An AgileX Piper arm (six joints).
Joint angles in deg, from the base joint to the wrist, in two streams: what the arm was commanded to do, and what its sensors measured. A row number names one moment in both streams.
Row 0, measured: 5.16, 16.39, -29.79, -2.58, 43.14, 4.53
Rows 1 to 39, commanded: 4.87, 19.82, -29.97, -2.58, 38.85, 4.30; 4.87, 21.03, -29.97, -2.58, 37.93, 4.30; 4.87, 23.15, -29.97, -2.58, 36.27, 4.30; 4.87, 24.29, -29.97, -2.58, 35.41, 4.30; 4.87, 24.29, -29.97, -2.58, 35.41, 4.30; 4.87, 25.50, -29.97, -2.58, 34.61, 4.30; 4.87, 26.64, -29.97, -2.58, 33.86, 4.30; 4.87, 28.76, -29.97, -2.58, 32.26, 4.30; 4.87, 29.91, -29.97, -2.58, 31.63, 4.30; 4.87, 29.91, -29.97, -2.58, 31.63, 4.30; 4.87, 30.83, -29.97, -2.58, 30.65, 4.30; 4.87, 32.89, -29.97, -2.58, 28.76, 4.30; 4.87, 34.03, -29.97, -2.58, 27.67, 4.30; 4.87, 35.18, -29.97, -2.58, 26.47, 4.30; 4.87, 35.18, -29.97, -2.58, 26.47, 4.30; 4.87, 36.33, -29.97, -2.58, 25.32, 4.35; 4.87, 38.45, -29.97, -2.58, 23.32, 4.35; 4.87, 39.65, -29.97, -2.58, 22.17, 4.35; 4.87, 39.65, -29.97, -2.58, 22.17, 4.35; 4.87, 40.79, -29.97, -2.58, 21.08, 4.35; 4.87, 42.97, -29.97, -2.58, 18.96, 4.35; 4.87, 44.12, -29.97, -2.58, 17.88, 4.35; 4.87, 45.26, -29.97, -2.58, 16.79, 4.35; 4.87, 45.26, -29.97, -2.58, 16.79, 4.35; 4.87, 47.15, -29.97, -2.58, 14.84, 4.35; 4.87, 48.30, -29.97, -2.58, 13.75, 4.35; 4.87, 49.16, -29.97, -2.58, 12.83, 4.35; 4.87, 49.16, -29.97, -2.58, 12.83, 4.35; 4.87, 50.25, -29.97, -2.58, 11.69, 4.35; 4.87, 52.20, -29.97, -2.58, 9.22, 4.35; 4.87, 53.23, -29.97, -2.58, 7.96, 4.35; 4.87, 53.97, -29.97, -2.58, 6.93, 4.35; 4.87, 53.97, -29.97, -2.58, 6.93, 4.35; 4.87, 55.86, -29.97, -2.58, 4.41, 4.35; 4.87, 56.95, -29.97, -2.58, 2.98, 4.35; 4.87, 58.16, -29.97, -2.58, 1.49, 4.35; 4.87, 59.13, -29.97, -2.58, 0.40, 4.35; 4.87, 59.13, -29.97, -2.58, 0.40, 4.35; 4.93, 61.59, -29.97, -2.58, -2.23, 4.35
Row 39, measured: 5.16, 59.24, -29.79, -2.52, 1.83, 4.53
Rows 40 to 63, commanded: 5.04, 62.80, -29.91, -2.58, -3.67, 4.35; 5.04, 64.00, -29.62, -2.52, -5.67, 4.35; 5.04, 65.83, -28.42, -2.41, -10.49, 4.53; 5.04, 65.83, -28.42, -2.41, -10.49, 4.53; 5.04, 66.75, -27.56, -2.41, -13.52, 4.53; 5.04, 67.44, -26.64, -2.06, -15.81, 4.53; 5.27, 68.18, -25.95, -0.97, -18.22, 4.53; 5.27, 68.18, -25.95, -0.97, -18.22, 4.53; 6.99, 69.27, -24.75, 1.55, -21.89, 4.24; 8.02, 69.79, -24.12, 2.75, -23.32, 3.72; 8.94, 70.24, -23.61, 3.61, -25.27, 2.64; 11.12, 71.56, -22.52, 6.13, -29.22, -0.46; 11.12, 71.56, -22.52, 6.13, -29.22, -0.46; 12.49, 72.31, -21.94, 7.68, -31.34, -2.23; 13.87, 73.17, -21.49, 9.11, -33.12, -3.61; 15.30, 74.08, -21.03, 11.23, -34.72, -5.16; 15.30, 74.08, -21.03, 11.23, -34.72, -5.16; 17.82, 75.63, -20.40, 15.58, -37.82, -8.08; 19.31, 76.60, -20.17, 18.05, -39.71, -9.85; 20.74, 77.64, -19.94, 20.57, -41.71, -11.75; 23.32, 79.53, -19.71, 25.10, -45.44, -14.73; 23.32, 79.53, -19.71, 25.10, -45.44, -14.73; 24.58, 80.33, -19.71, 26.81, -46.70, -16.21; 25.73, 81.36, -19.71, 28.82, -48.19, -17.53
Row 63, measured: 22.86, 79.53, -19.82, 23.09, -42.91, -12.89
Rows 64 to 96, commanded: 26.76, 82.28, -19.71, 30.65, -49.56, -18.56; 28.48, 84.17, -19.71, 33.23, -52.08, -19.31; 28.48, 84.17, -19.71, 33.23, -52.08, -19.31; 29.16, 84.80, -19.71, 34.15, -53.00, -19.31; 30.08, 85.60, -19.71, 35.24, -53.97, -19.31; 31.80, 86.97, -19.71, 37.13, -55.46, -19.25; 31.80, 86.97, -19.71, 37.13, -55.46, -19.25; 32.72, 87.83, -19.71, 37.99, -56.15, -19.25; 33.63, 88.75, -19.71, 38.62, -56.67, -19.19; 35.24, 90.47, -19.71, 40.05, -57.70, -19.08; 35.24, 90.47, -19.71, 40.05, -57.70, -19.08; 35.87, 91.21, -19.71, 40.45, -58.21, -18.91; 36.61, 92.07, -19.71, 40.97, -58.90, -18.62; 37.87, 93.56, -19.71, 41.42, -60.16, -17.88; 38.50, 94.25, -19.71, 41.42, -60.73, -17.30; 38.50, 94.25, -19.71, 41.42, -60.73, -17.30; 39.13, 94.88, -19.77, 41.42, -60.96, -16.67; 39.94, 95.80, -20.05, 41.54, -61.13, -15.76; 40.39, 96.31, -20.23, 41.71, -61.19, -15.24; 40.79, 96.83, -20.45, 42.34, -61.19, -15.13; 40.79, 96.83, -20.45, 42.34, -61.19, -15.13; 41.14, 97.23, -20.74, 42.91, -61.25, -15.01; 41.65, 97.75, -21.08, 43.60, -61.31, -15.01; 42.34, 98.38, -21.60, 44.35, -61.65, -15.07; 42.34, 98.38, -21.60, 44.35, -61.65, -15.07; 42.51, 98.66, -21.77, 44.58, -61.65, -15.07; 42.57, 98.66, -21.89, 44.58, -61.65, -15.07; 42.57, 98.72, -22.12, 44.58, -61.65, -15.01; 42.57, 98.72, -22.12, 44.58, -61.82, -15.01; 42.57, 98.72, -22.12, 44.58, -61.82, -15.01; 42.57, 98.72, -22.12, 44.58, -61.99, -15.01; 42.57, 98.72, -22.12, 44.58, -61.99, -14.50; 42.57, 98.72, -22.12, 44.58, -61.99, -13.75
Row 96, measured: 42.28, 98.61, -21.54, 44.75, -61.19, -14.90
